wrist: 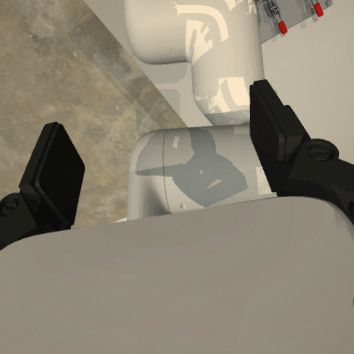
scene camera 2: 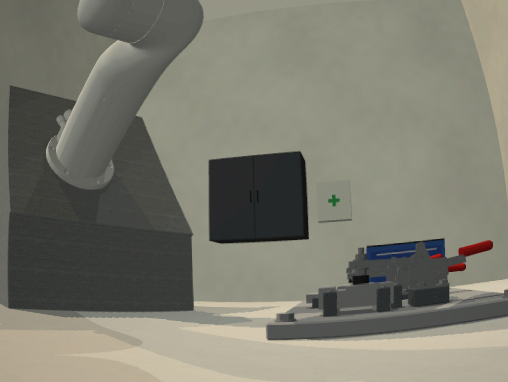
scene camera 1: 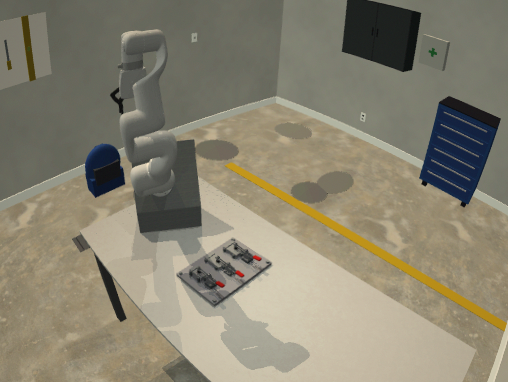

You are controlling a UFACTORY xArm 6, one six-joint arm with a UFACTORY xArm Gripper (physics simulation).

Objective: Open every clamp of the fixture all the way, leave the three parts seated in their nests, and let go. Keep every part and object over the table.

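Frame: origin at the arm's base, x ahead, y left, z up, level; metres.
Seen in the pictures: gripper, fingertip midpoint: (wrist: 158, 125); arm's base at its link origin: (scene camera 2: 79, 161).
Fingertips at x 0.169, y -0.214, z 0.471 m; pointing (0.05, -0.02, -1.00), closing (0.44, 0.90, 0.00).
Pixels of each thing's middle, then the offset from my fingertips to it. "pt": a spot on its surface instead. Level surfaces: height alone.
- nearest handle at a spot on its surface: (scene camera 2: 476, 248) pt dx +0.355, dy +0.063, dz -0.636 m
- grey part at the middle of its body: (scene camera 2: 356, 295) (scene camera 1: 198, 272) dx +0.230, dy +0.076, dz -0.669 m
- table's at its surface level: dz -0.700 m
The fixture plate (scene camera 1: 255, 270) (scene camera 2: 350, 327) lies on the table, with three clamps in a row. Their red handles (scene camera 1: 220, 284) (scene camera 1: 240, 274) (scene camera 1: 257, 258) point away from the robot's base. In scene camera 2 the nearest handle (scene camera 2: 476, 248) slants slightly up, and that clamp's arm lies level with its black tip (scene camera 2: 360, 279) down at a grey part (scene camera 2: 345, 295) between dark nest blocks. The other parts are mostly hidden or too small to tell. My gripper (scene camera 1: 121, 106) (wrist: 158, 125) is open and empty, high above the base and far from the fixture.
The arm's own links (wrist: 225, 75) show below the fingers in the wrist view. The dark base block (scene camera 1: 170, 220) (scene camera 2: 100, 270) stands at the table's (scene camera 1: 350, 310) back end. A blue drawer cabinet (scene camera 1: 460, 150) and a wall cabinet (scene camera 1: 380, 35) (scene camera 2: 255, 200) are beyond the table.
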